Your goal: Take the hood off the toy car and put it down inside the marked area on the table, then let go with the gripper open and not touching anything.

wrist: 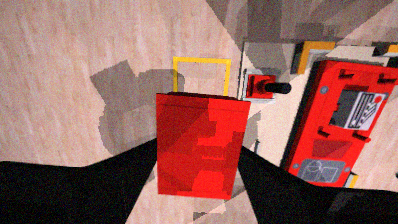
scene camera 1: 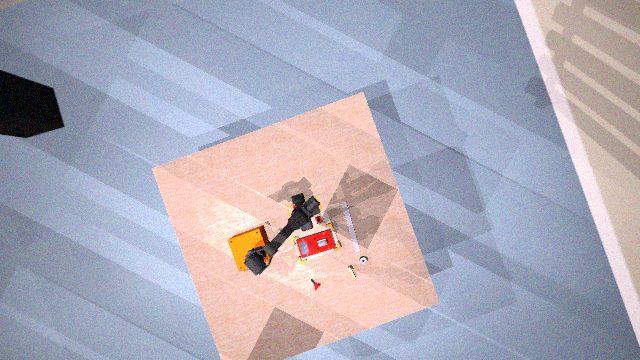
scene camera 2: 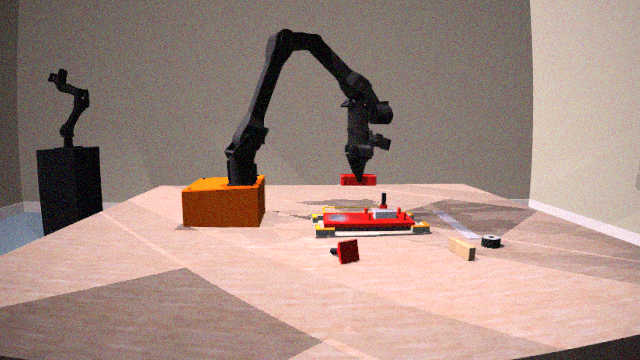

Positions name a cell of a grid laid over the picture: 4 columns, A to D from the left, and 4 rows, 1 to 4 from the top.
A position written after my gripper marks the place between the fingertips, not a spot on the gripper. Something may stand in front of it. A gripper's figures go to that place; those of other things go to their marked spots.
Scene:
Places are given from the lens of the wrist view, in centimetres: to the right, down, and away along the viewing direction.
my gripper (wrist: B3): 0, 3, 11
red hood (wrist: C3): 0, 2, 9

